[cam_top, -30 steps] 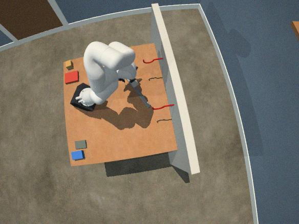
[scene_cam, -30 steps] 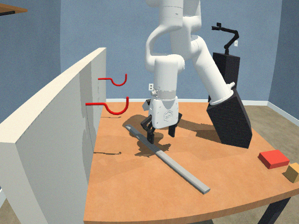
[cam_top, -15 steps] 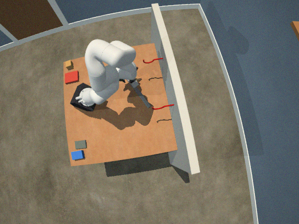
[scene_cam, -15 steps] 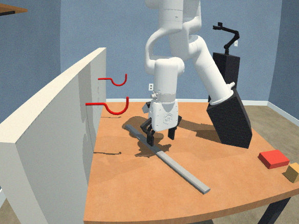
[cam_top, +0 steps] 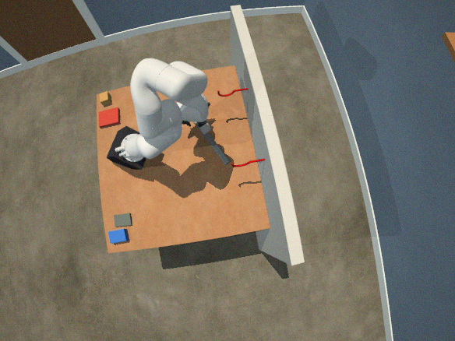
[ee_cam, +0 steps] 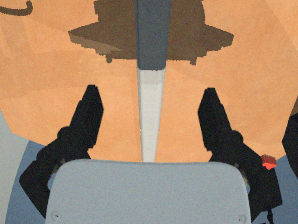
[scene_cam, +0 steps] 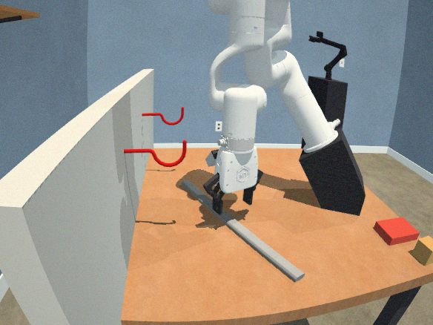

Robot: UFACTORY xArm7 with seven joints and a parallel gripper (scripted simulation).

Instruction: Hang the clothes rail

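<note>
My hand is 60 mm above the grey clothes rail. From my hand the other things lie so: white wall (230 mm ahead, 200 mm to the right, 270 mm below); then red block (430 mm behind, 260 mm to the left, 50 mm below); then tan block (410 mm behind, 380 mm to the left, 40 mm below).
</note>
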